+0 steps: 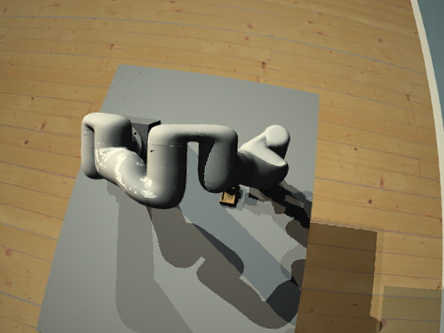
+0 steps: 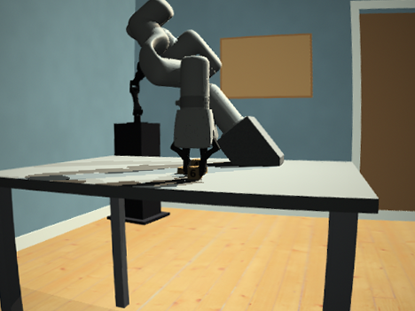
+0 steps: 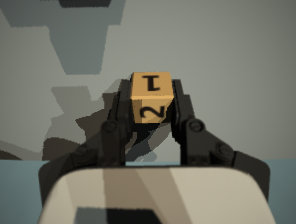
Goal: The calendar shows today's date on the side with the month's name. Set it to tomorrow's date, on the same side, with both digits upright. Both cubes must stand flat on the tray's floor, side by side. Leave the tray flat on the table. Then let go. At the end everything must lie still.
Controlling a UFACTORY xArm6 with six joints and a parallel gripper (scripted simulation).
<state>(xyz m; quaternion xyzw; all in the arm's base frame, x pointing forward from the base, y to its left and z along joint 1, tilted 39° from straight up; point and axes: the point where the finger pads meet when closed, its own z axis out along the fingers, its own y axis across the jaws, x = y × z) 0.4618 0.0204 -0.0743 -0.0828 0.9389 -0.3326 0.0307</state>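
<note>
Now: the wooden number cube 10 mm below my hand. The rest, counted from my hand: wooden calendar tray: 100 mm behind, 60 mm to the right, 20 mm below.
</note>
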